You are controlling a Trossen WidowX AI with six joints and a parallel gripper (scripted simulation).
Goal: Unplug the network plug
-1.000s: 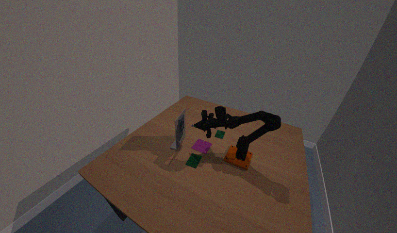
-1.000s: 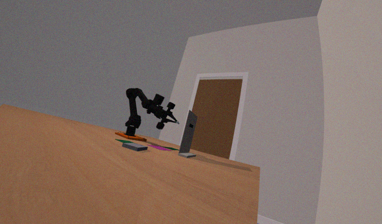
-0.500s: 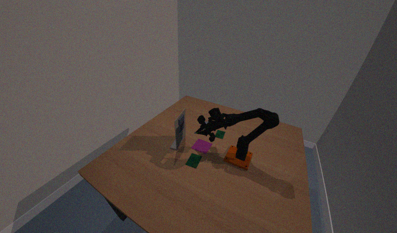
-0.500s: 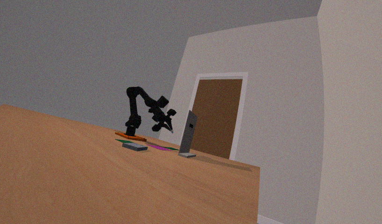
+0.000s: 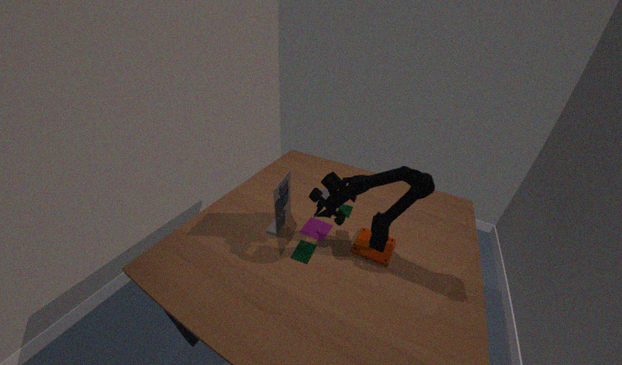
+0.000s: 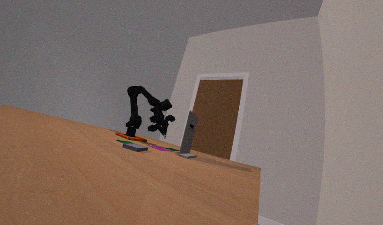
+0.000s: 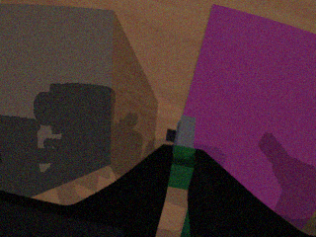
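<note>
My gripper tip is 80 mm above the magenta marked square and 10 mm past it. Also, from my gripper tip: network plug: right at my gripper tip; then grey upright panel: 150 mm ahead, 50 mm to the left, 30 mm above; then flat grey block: 240 mm to the right, 80 mm below, 70 mm ahead.
</note>
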